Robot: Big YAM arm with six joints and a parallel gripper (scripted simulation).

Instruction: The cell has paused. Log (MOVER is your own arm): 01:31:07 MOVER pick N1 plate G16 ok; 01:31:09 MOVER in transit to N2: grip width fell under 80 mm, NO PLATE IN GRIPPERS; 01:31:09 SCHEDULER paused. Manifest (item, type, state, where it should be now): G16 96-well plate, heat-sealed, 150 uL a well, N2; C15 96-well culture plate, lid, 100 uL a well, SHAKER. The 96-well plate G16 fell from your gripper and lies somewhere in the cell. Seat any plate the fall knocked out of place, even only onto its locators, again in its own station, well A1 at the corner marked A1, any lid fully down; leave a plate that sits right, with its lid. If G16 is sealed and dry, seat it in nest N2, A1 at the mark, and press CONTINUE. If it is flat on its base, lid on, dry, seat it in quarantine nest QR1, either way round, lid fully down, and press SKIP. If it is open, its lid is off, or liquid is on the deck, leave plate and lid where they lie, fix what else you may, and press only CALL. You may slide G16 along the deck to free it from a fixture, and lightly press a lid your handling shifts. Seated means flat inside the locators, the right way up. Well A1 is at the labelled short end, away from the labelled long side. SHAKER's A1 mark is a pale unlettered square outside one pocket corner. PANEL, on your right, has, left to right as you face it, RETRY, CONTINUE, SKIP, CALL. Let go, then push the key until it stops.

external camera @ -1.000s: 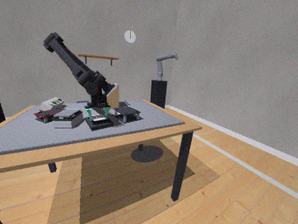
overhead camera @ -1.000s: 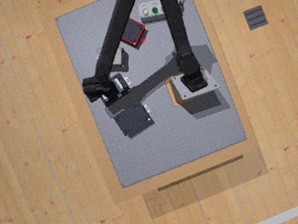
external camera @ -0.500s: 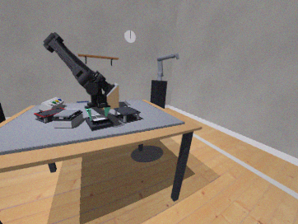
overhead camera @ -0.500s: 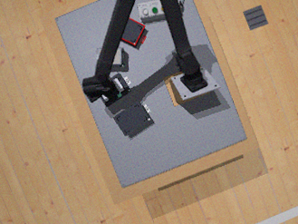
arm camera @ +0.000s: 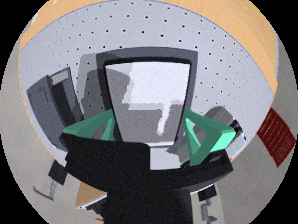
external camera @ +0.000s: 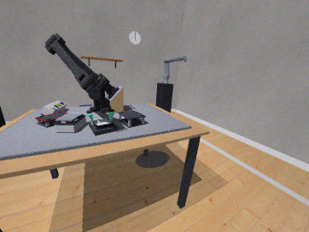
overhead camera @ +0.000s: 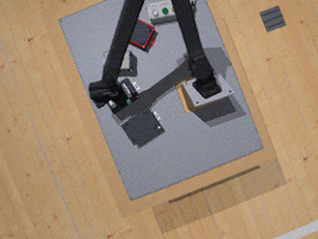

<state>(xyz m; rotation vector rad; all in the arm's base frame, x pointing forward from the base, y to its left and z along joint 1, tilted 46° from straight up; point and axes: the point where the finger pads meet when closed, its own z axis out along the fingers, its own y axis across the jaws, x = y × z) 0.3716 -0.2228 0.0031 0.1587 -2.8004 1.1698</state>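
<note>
The plate G16 lies 10 mm ahead of my hand. Round my hand: red-framed nest 260 mm to the right, 210 mm behind; lidded plate 160 mm to the right, 60 mm behind, 30 mm above.
</note>
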